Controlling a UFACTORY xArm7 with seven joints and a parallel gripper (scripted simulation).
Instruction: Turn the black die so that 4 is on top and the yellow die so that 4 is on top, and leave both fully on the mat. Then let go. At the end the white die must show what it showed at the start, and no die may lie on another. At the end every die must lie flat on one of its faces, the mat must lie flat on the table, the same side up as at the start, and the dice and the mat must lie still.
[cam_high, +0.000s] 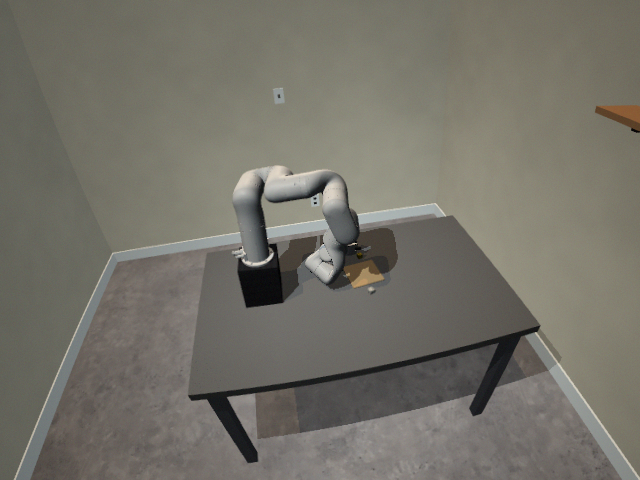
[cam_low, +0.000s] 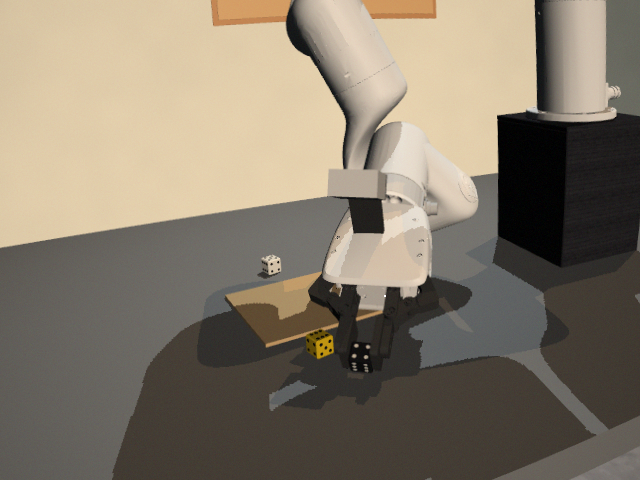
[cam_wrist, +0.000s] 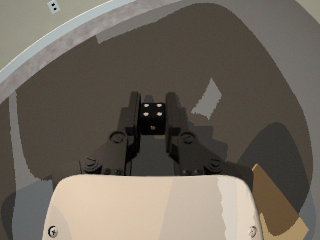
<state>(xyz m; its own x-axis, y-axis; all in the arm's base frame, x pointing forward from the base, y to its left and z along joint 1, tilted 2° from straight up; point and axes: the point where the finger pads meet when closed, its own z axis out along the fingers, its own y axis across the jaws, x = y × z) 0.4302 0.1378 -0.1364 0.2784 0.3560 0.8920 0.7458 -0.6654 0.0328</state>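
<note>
Right now my hand is 6 cm to the left of the yellow die, 3 cm above it and 2 cm short of it. The rest, counted from my hand: tan mat 17 cm to the right, 4 cm below, 1 cm behind; then black die 1 cm to the left, 1 cm below; then white die 29 cm to the right, 3 cm below, 2 cm behind.
</note>
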